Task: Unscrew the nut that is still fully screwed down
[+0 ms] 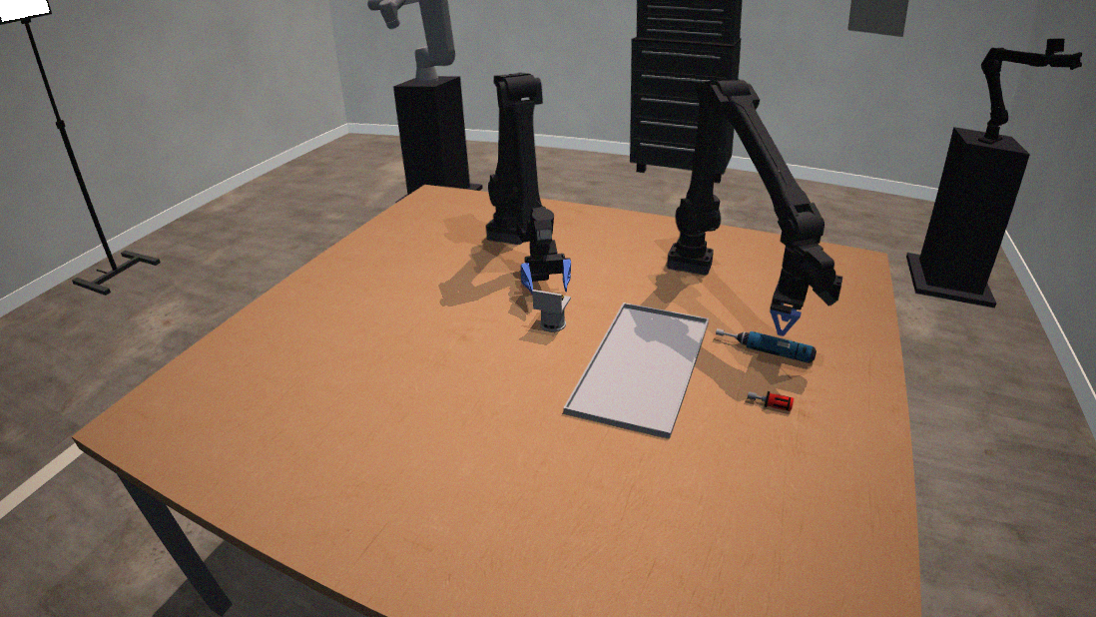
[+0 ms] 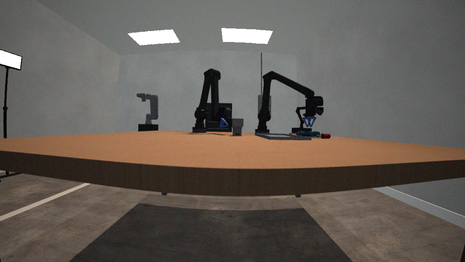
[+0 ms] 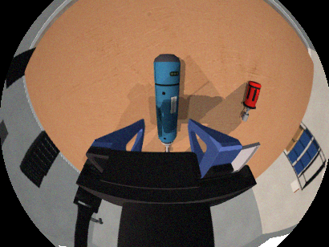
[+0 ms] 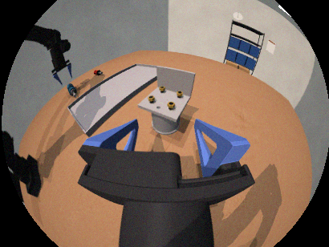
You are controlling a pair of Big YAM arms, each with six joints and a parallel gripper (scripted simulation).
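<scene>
Right now my right hand is 5 cm short of the grey bracket, 3 cm to the right of it and 1 cm below it. The rest, counted from my right hand: flat grey tray: 13 cm ahead, 28 cm to the left, 6 cm below; joint module: 5 cm ahead, 3 cm to the left, 3 cm below; red-handled tool: 18 cm ahead, 57 cm to the left, 5 cm below.
</scene>
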